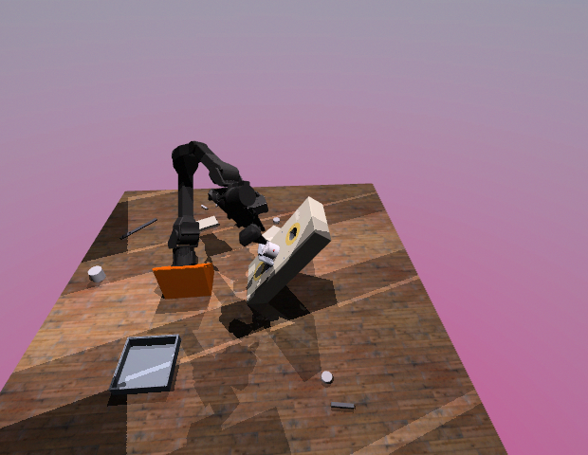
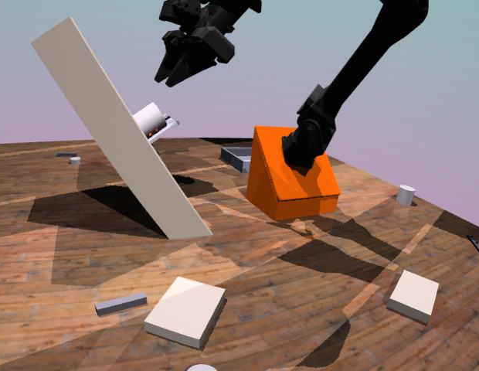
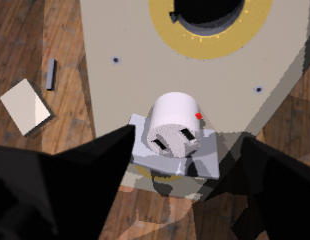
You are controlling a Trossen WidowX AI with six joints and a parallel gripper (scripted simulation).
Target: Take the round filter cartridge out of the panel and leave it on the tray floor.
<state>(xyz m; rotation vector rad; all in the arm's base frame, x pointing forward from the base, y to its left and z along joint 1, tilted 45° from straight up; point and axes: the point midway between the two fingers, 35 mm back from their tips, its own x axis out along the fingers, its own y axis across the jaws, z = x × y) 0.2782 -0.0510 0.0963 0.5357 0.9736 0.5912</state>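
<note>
My gripper tip is now 6 cm above the round filter cartridge and 1 cm short of it. From my gripper tip the other things lie so: grey tray 32 cm to the right, 31 cm behind, 22 cm below; then beige service panel 8 cm below, 6 cm ahead, 1 cm to the left; then grey bracket 9 cm below.
</note>
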